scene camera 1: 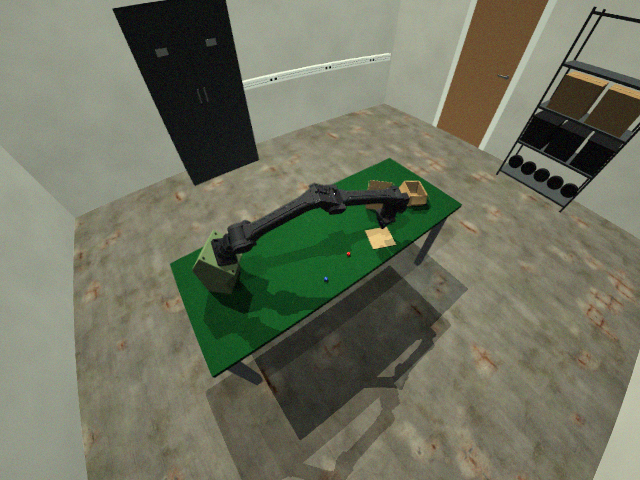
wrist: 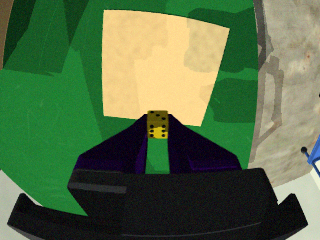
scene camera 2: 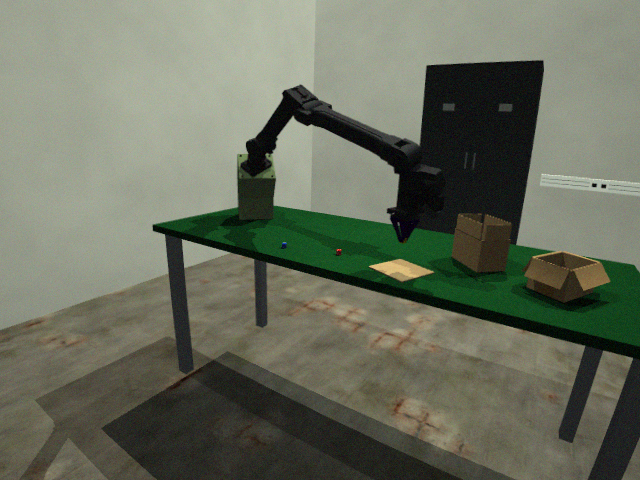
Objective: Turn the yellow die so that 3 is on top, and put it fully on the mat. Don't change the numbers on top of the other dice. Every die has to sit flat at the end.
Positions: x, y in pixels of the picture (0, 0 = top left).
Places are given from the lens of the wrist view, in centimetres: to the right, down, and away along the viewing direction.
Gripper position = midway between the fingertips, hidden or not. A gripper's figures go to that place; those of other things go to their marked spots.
my gripper [wrist: 157, 121]: 0, 0, 13
tan mat [wrist: 149, 62]: -1, -7, 19
